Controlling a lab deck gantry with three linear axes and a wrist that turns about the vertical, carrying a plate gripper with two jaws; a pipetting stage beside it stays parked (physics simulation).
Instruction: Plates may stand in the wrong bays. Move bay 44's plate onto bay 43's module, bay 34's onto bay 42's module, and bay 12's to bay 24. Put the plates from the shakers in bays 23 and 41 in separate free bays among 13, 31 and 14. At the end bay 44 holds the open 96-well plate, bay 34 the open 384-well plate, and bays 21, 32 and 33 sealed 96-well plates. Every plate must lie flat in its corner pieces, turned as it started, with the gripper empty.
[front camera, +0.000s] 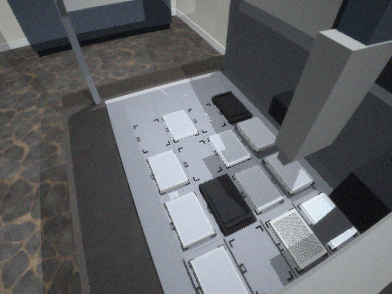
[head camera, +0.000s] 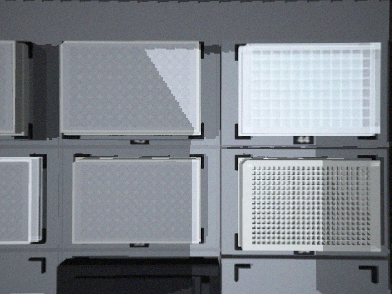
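Pixels of known places: gripper, fingertip midpoint: (front camera: 334, 224); robot's base at its link origin: (front camera: 134, 127).
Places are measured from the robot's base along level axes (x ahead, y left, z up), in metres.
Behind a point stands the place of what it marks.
Observation:
The open 96-well plate (front camera: 320, 207) @(x 0.524, y 0.364, z 0.028 m) (head camera: 305, 90) @(x 0.552, y 0.363, z 0.026 m) sits in bay 44, and the open 384-well plate (front camera: 296, 237) @(x 0.556, y 0.253, z 0.028 m) (head camera: 285, 205) @(x 0.533, y 0.257, z 0.029 m) sits in bay 34. Bay 43 bears a pale plate (front camera: 285, 170) @(x 0.391, y 0.349, z 0.033 m) (head camera: 115, 90) @(x 0.379, y 0.361, z 0.033 m) with a faint well pattern. Bay 42 bears another pale plate (front camera: 256, 132) @(x 0.229, y 0.359, z 0.033 m). Sealed-looking plates stand in bay 33 (front camera: 258, 187) @(x 0.396, y 0.255, z 0.014 m) (head camera: 132, 200) @(x 0.389, y 0.258, z 0.014 m), bay 32 (front camera: 232, 150) @(x 0.249, y 0.256, z 0.014 m) and bay 21 (front camera: 180, 125) @(x 0.076, y 0.148, z 0.015 m). Pale plates stand in bay 12 (front camera: 168, 170) @(x 0.236, y 0.045, z 0.014 m), bay 13 (front camera: 190, 220) @(x 0.402, y 0.043, z 0.014 m) and bay 14 (front camera: 215, 272) @(x 0.538, y 0.042, z 0.029 m). The black shakers in bay 23 (front camera: 225, 202) @(x 0.399, y 0.145, z 0.024 m) and bay 41 (front camera: 231, 106) @(x 0.071, y 0.358, z 0.024 m) show no plate. The gripper's jaws do not show.
A large grey block (front camera: 317, 95) @(x 0.465, y 0.189, z 0.400 m) hangs at the right in the front view and partly overlaps bay 43. A thin grey post (front camera: 82, 60) @(x -0.207, y -0.099, z 0.186 m) stands at the back left. Bays 11, 22, 24 and 31 show corner pieces and no plate. Shadows cross the right side.

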